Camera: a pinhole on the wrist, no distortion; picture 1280 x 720 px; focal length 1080.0 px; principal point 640.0 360.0 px. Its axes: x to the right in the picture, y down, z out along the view. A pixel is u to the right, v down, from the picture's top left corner.
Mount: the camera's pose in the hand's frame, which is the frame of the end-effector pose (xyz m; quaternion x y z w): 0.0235 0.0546 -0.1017 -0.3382 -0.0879 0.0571 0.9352
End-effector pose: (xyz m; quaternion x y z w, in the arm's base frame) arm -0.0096 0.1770 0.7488 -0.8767 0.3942 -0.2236 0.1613
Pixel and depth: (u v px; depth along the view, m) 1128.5 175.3 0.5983
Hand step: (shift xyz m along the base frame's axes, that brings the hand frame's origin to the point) 0.0911 -0.3339 -0.5172
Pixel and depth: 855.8 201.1 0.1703
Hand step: -0.0527 -0.1065 -0.1015
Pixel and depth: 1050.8 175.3 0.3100
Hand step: 0.0001 -0.1849 -0.2372
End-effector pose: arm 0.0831 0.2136 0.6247 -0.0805 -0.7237 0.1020 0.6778
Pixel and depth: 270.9 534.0 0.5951
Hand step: -0.2498 0.3622 -0.4252
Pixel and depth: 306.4 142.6 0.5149
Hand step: -0.3232 0.1885 -0.3128
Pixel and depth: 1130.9 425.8 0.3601
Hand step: -0.1910 0.3329 0.0120
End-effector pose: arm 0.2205 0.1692 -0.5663 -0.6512 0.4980 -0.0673 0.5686
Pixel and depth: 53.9 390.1 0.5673
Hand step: -0.2237 0.5254 -0.2051
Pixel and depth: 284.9 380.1 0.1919
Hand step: -0.1118 0.1021 -0.1087
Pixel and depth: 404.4 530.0 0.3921
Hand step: -0.1660 0.2480 -0.2492
